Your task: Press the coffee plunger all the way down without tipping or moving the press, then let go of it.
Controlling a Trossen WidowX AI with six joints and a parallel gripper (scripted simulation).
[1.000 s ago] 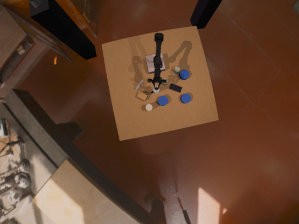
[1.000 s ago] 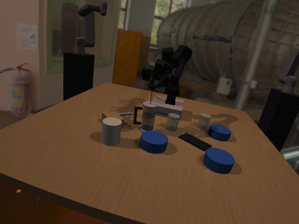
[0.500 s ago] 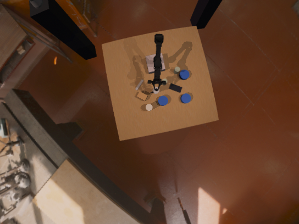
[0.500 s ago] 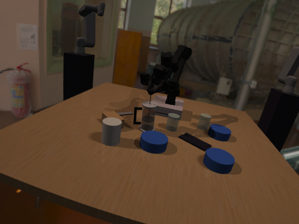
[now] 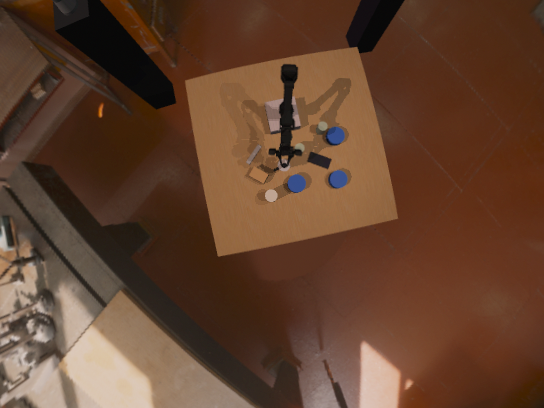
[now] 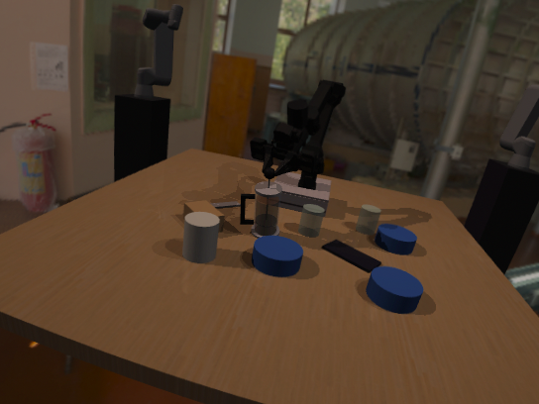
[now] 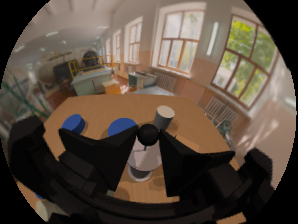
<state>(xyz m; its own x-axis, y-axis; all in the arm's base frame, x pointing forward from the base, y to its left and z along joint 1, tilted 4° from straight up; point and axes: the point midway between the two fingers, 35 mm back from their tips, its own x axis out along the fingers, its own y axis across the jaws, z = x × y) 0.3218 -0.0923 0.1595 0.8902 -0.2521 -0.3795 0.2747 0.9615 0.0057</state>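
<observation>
Now: gripper tip 100 mm above the coffee press, 20 mm past it and 10 mm to the left of it. Also, from my gripper tip: thin grey bar (190 mm below, 170 mm to the right, 160 mm behind); then brown box (170 mm below, 160 mm to the right, 10 mm behind).
</observation>
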